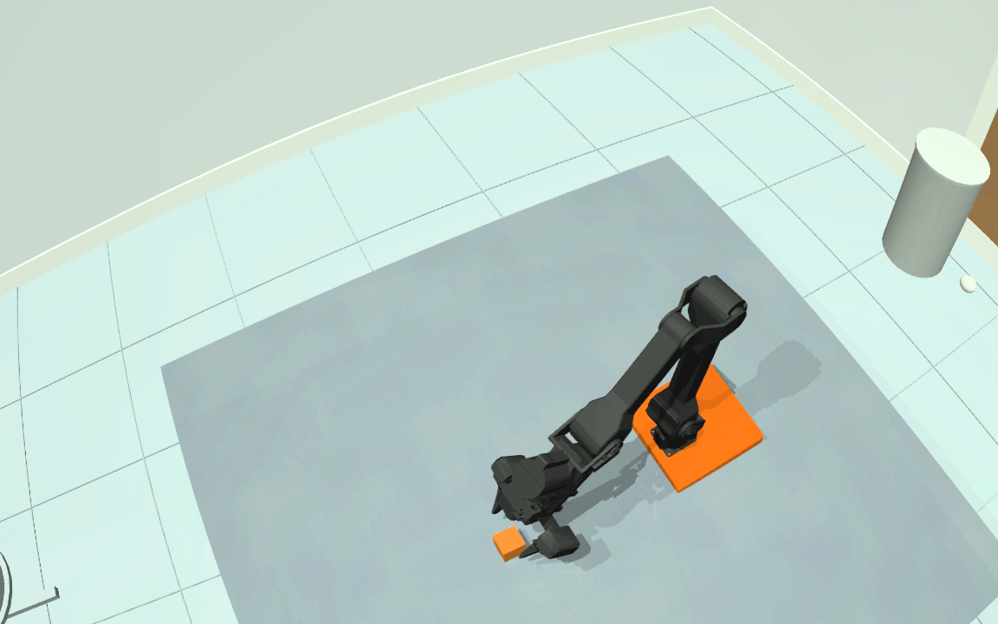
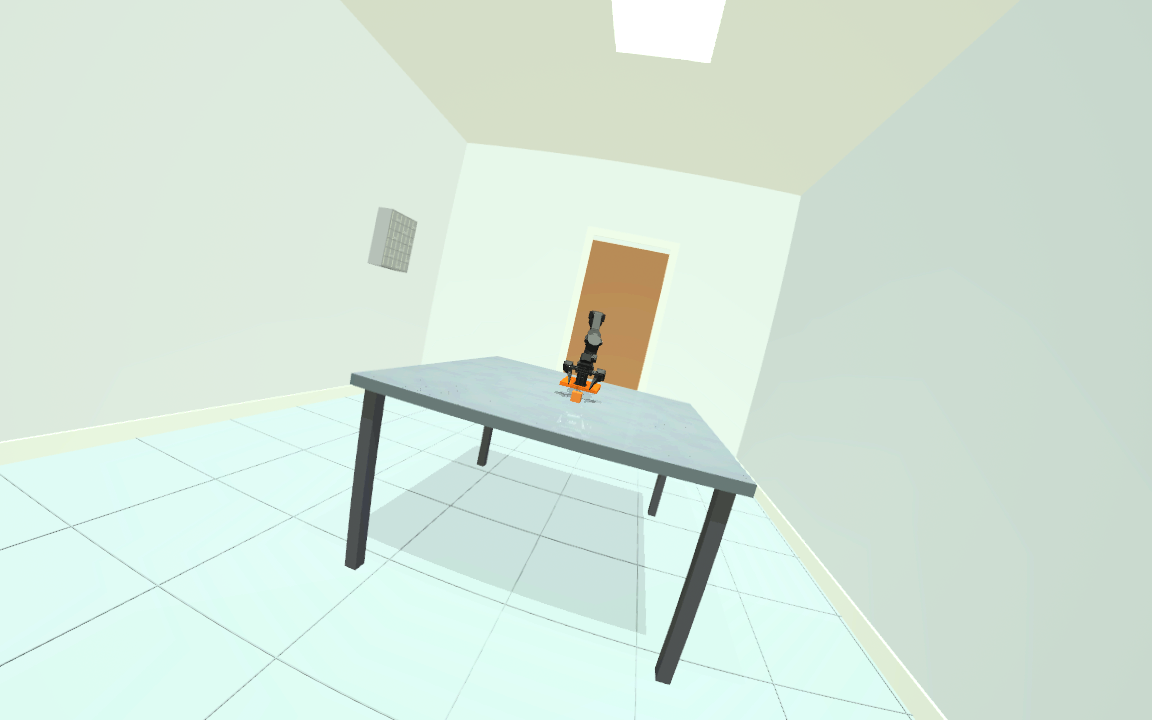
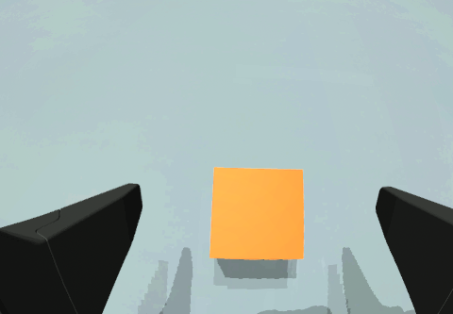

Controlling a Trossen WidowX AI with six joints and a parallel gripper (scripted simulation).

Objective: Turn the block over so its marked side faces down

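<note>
The block lies 10 mm behind my gripper tip and 40 mm below it.
</note>
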